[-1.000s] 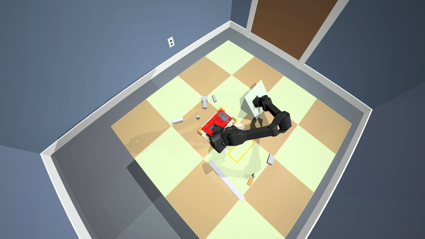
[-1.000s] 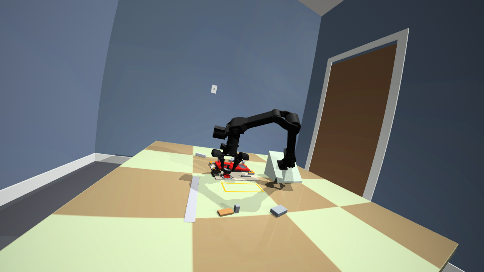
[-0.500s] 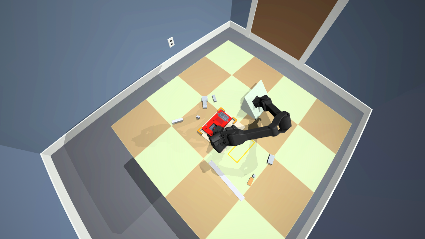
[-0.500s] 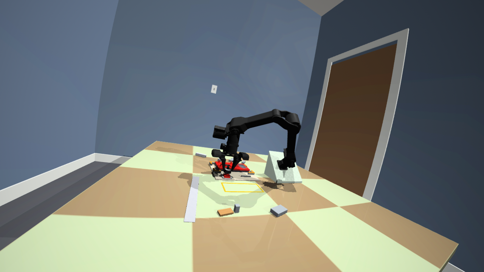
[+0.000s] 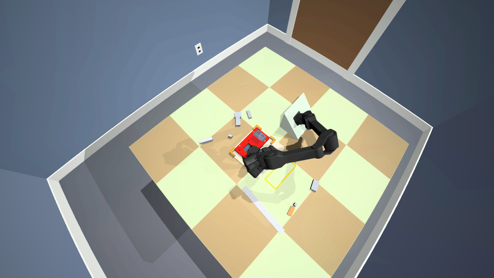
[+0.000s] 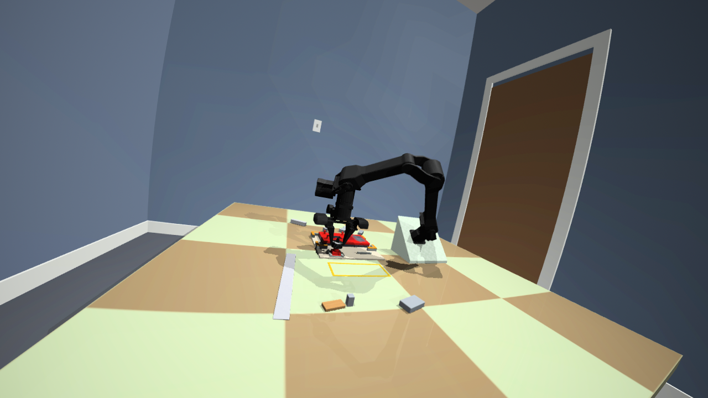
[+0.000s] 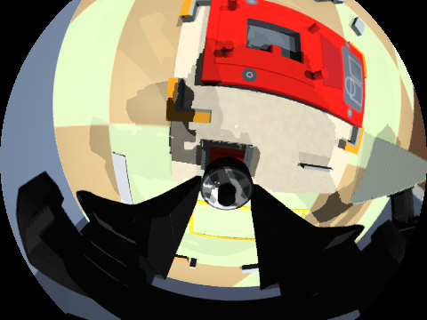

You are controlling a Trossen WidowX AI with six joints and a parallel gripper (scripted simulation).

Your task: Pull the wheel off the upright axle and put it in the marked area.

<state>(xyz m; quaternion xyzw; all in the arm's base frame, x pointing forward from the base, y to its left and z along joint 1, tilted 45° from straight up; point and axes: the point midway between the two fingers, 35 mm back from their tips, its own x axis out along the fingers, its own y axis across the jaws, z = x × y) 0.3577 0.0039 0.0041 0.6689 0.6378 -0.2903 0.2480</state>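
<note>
Right now my gripper tip is right at the wheel. Round my gripper tip: long white strip: 180 mm ahead, 150 mm to the left, 40 mm below; then grey mount: 10 mm below; then small grey block: 270 mm to the left, 50 mm ahead, 30 mm below.
</note>
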